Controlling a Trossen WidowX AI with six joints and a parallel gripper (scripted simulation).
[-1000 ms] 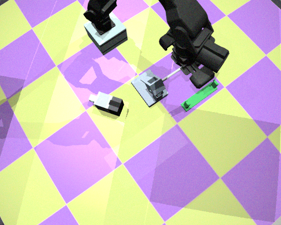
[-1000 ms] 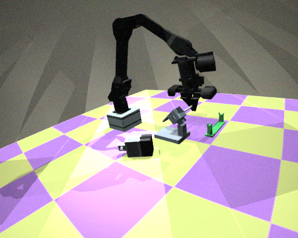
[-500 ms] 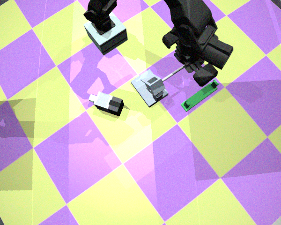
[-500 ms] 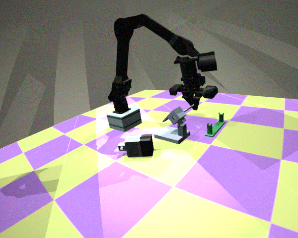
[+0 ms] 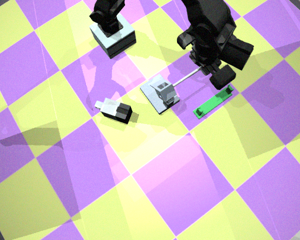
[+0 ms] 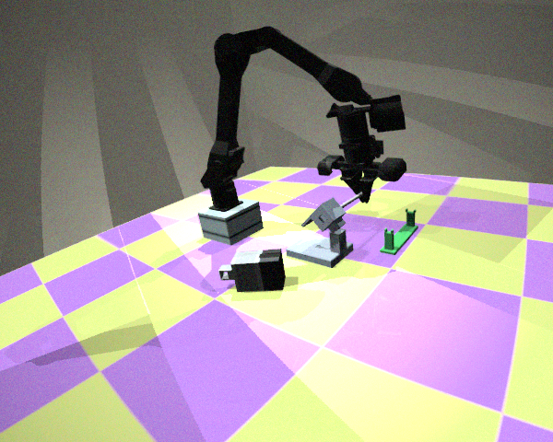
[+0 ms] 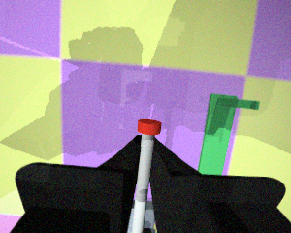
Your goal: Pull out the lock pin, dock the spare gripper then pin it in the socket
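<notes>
The green rack lies 90 mm ahead of my gripper tip, 30 mm to the right of it and 40 mm below it. Round my gripper tip: spare gripper 70 mm behind, 300 mm to the right, 30 mm below; grey mount 10 mm behind, 140 mm to the right, 10 mm below.
</notes>
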